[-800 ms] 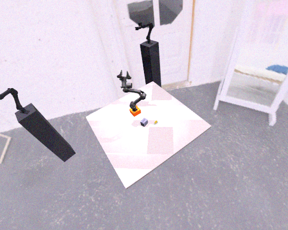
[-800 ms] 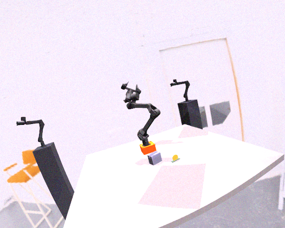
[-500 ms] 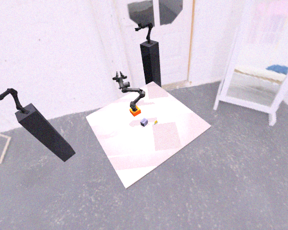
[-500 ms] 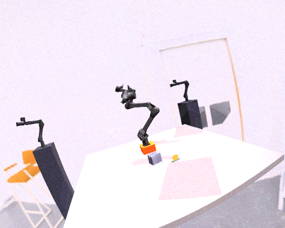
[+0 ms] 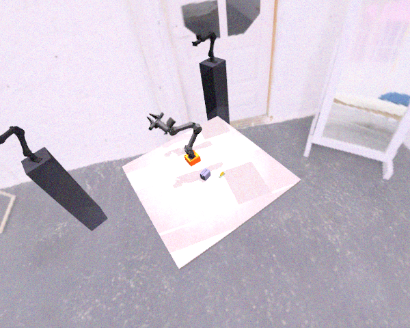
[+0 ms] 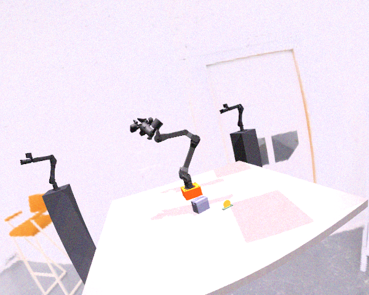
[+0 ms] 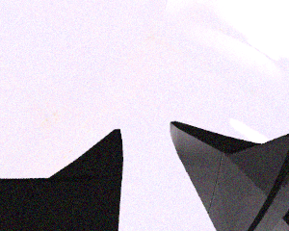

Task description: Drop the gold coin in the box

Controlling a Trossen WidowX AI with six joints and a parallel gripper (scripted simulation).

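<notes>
Now: gripper tip 61 cm above the gold coin, 55 cm short of it and 26 cm to the right of it.
</notes>
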